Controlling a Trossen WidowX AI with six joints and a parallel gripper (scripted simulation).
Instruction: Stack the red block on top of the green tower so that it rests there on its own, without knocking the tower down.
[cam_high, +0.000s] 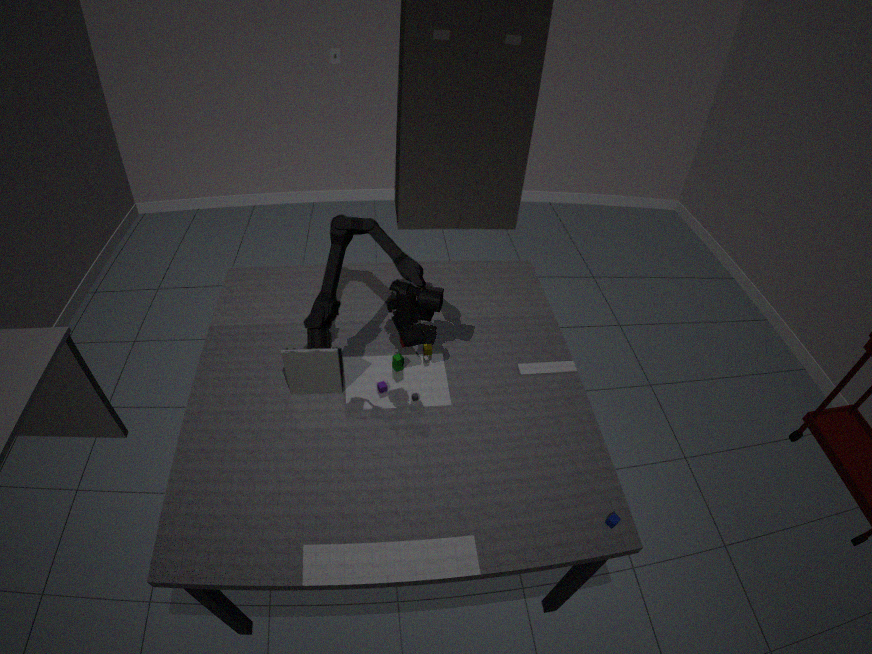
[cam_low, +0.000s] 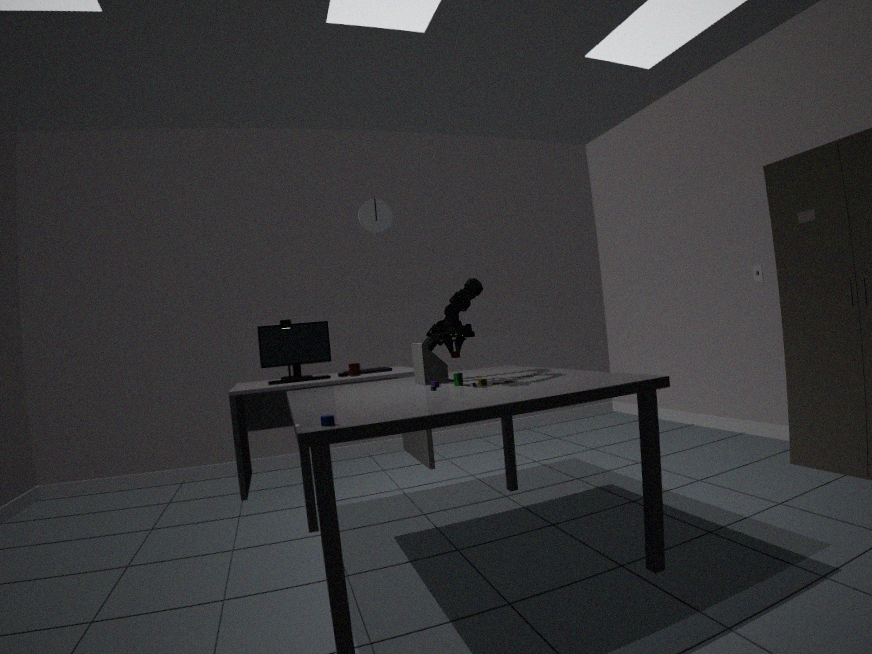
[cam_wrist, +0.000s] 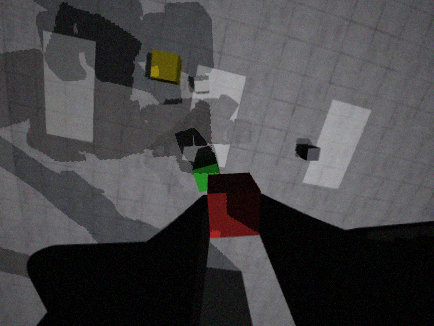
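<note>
Now: gripper tip 8 cm past the purple block, 7 cm to the left of it and 12 cm above it. The rest, counted from my gripper tip: small dark block (1 cm ahead, 12 cm to the right, 12 cm below); yellow block (9 cm ahead, 7 cm to the left, 12 cm below); red block (right at my gripper tip).
</note>
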